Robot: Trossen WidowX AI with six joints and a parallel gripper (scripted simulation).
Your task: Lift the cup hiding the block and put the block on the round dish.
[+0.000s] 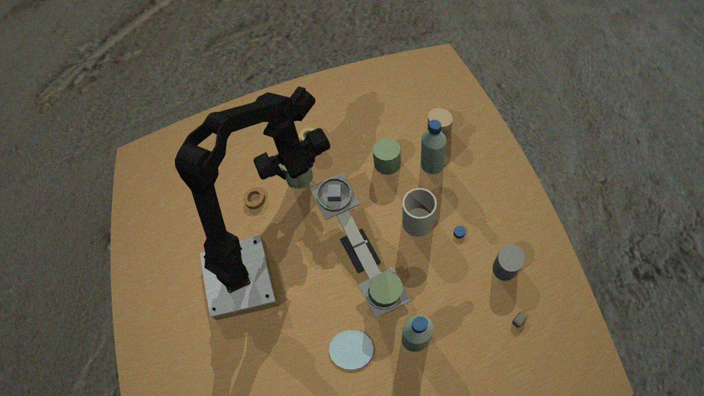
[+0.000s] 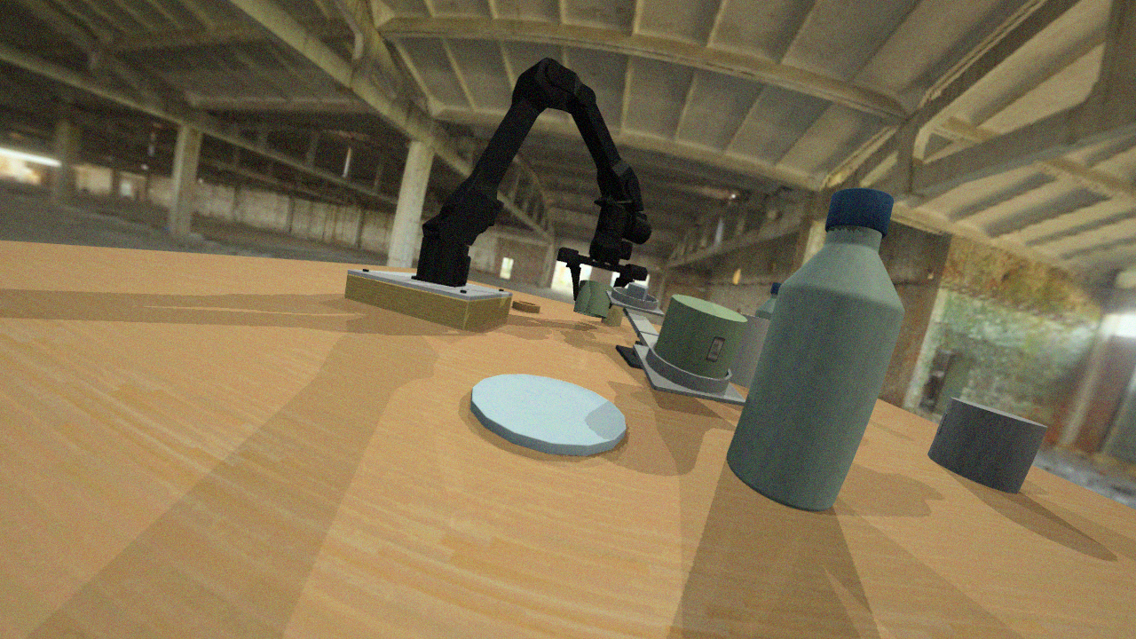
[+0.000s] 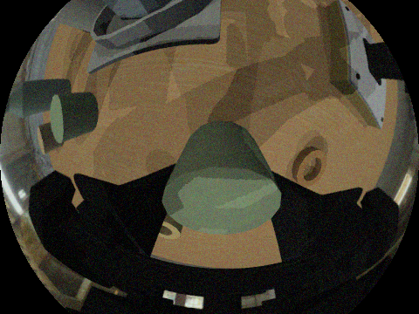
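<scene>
Now: the pale blue round dish 470 mm to the right of my gripper tip, 80 mm behind it and 40 mm below it. Round my gripper tip: blue cap (340 mm to the right, 280 mm ahead, 40 mm below); grey cylinder (470 mm to the right, 320 mm ahead, 10 mm below).
</scene>
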